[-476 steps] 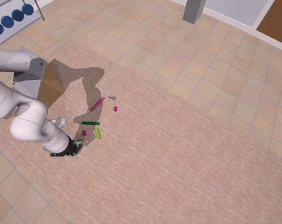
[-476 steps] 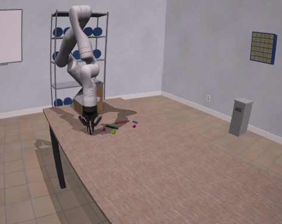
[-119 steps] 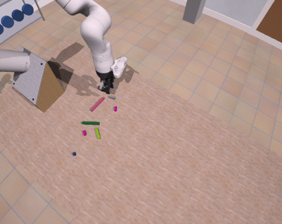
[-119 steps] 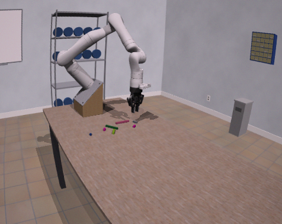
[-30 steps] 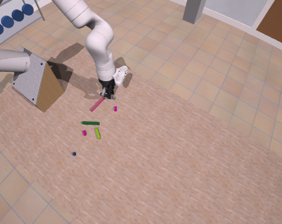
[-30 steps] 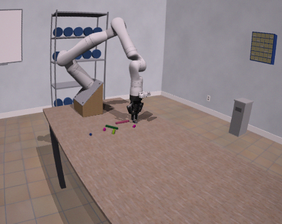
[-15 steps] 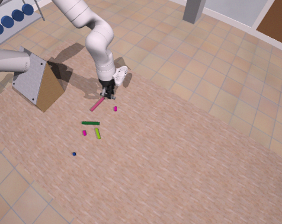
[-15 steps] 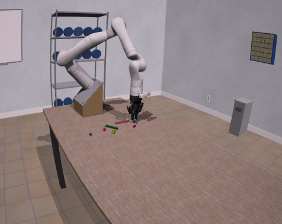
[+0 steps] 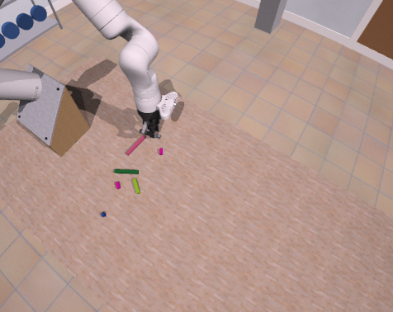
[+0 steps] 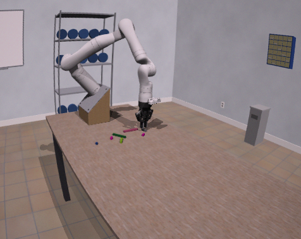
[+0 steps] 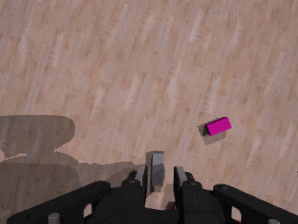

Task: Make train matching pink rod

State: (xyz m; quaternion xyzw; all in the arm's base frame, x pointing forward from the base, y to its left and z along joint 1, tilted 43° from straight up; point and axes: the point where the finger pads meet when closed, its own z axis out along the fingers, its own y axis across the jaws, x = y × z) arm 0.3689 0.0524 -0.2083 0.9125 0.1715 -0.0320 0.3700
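The grey rod lies 30 mm below my hand. Round my hand: green rod: 20 mm ahead, 160 mm to the right, 30 mm below; then lime rod: 80 mm ahead, 180 mm to the right, 30 mm below; then pink rod: 30 mm behind, 70 mm to the right, 30 mm below.
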